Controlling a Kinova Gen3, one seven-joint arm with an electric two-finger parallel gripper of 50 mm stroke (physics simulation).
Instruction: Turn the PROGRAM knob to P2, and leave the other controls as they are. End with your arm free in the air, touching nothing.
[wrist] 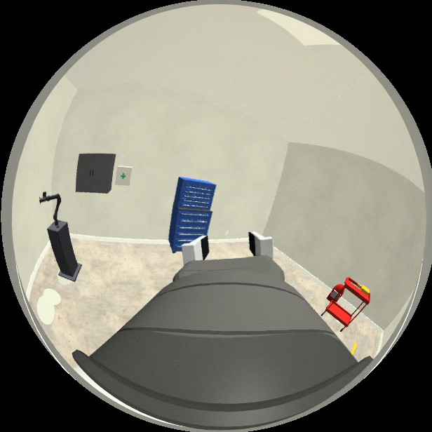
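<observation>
My gripper (228, 242) is open, with its two pads wide apart and no thing between them. It is in the air at the lower middle of the wrist view and touches nothing that I can see. The PROGRAM knob and the other controls do not show in this view, so I cannot tell how the knob is set.
A blue drawer cabinet (194, 200) stands far off by the wall, behind the left finger. A black pedestal (64, 250) with a small dark arm (58, 205) is at the left. A red cart (340, 314) is at the right. A dark wall cabinet (95, 173) hangs at the upper left.
</observation>
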